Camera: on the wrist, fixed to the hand. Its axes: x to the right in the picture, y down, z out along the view.
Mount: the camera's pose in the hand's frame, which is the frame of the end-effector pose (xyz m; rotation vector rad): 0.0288 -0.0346 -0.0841 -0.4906 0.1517 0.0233
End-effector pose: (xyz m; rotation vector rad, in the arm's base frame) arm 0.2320 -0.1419 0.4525 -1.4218 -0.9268 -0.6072
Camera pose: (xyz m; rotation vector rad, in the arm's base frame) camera 0.2334 -0.2228 0.5031 -1.7870 -0.6630 -0.9562
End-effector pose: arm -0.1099 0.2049 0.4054 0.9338 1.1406 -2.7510
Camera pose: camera -0.0980 0.2907 0.3655 1.0778 1.7036 -2.2366
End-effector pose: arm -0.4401 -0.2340 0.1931 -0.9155 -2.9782 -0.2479
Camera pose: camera -0.4859 -0.2593 0.2728 -0.9066 -2.8059 -1.0300
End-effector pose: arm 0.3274 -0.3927 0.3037 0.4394 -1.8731 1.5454
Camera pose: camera 0.3515 -0.3163 0.3555 0.0750 -2.0505 1.0443
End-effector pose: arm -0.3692 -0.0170 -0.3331 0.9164 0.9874 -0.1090
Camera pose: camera -0.4251 0.0295 -0.3949 0.4890 1.0799 0.2188
